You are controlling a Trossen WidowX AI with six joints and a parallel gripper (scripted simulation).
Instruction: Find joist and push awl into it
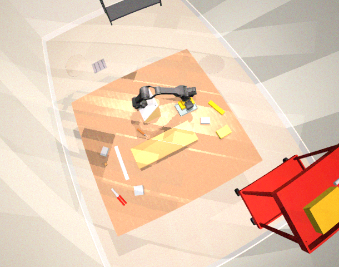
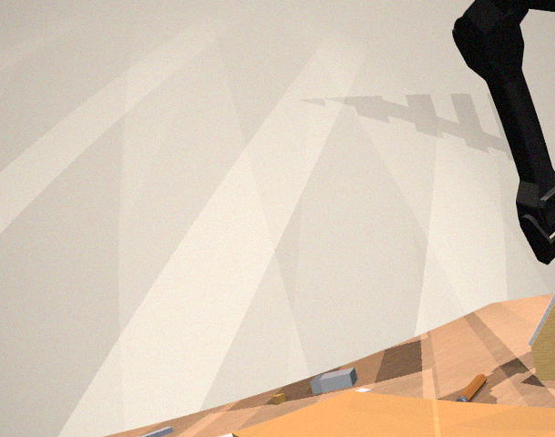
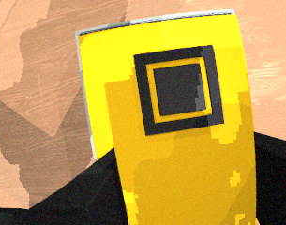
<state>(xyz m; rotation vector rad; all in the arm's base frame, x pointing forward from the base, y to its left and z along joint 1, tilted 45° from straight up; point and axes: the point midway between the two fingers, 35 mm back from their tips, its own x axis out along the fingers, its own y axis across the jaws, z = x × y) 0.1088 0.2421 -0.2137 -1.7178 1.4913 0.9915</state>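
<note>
The grey tray is 1 cm to the right of my gripper tip and 8 cm below it. Round my gripper tip: yellow block 33 cm ahead, 19 cm to the left, 8 cm below; then yellow stud finder 1 cm to the left, 2 cm above; then yellow bar 11 cm ahead, 24 cm to the left, 8 cm below.
</note>
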